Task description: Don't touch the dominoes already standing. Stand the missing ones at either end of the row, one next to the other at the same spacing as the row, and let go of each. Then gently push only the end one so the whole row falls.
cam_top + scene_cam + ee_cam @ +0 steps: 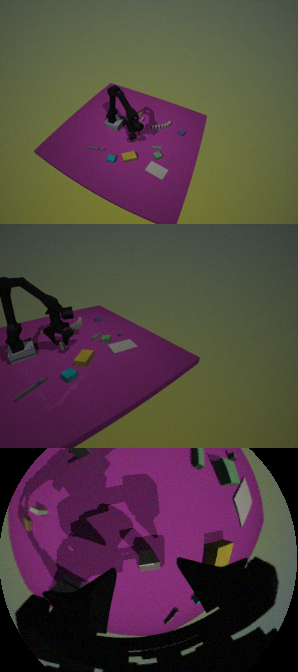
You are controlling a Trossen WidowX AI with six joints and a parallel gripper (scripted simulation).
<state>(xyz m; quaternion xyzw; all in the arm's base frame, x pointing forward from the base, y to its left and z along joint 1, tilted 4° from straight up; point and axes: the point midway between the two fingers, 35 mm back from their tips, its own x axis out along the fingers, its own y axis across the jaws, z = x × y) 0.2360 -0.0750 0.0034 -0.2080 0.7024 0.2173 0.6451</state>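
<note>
My gripper tip is now 37 cm to the right of the brown piece, 6 cm past it and 3 cm above it. Also, from my gripper tip: yellow block (18 cm to the right, 7 cm ahead, 2 cm below); teal block (27 cm to the right, 4 cm behind, 3 cm below); green stick (25 cm ahead, 3 cm below, 1 cm to the left).
</note>
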